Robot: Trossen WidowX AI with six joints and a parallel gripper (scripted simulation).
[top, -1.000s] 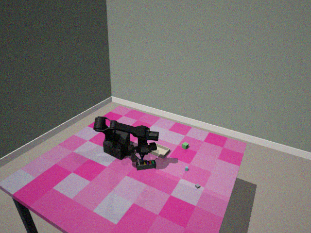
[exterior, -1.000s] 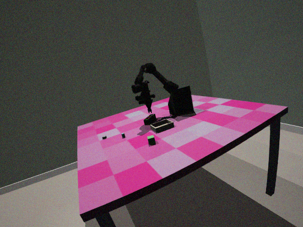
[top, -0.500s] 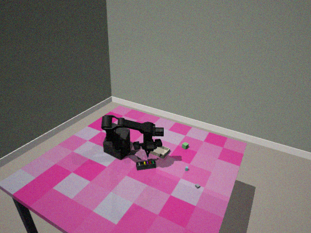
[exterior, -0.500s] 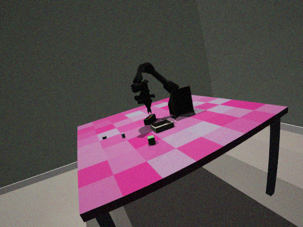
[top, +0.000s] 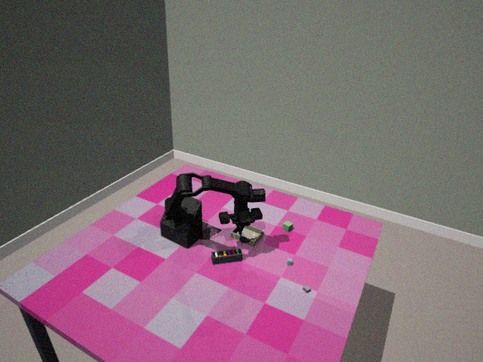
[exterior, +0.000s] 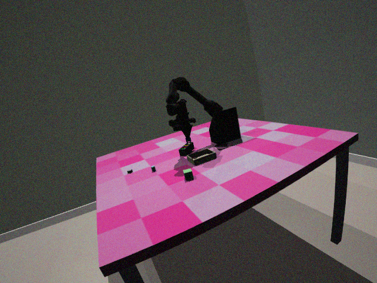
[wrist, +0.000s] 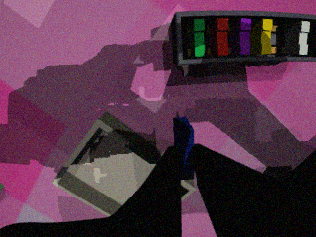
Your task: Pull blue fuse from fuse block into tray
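The beige tray lies 10 cm to the left of my gripper tip and 10 cm below it. Also, from my gripper tip: blue fuse (1 cm below); then red fuse (8 cm to the right, 8 cm below); then green fuse (2 cm ahead, 6 cm to the right, 8 cm below).
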